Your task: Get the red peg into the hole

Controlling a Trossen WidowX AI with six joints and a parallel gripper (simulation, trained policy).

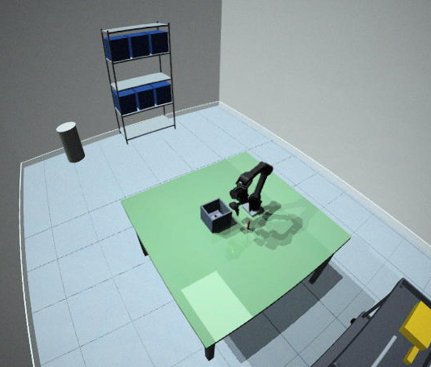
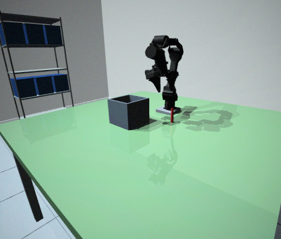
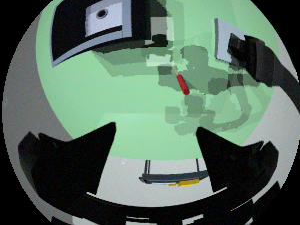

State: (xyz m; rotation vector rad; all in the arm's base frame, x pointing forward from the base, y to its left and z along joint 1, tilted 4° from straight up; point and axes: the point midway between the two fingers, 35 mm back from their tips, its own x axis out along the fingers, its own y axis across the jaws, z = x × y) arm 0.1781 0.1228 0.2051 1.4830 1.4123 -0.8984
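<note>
The red peg is 14 cm below my gripper tip and 5 cm behind it. The rest, counted from my gripper tip: grey plate: 15 cm to the right, 13 cm below, 13 cm ahead.
</note>
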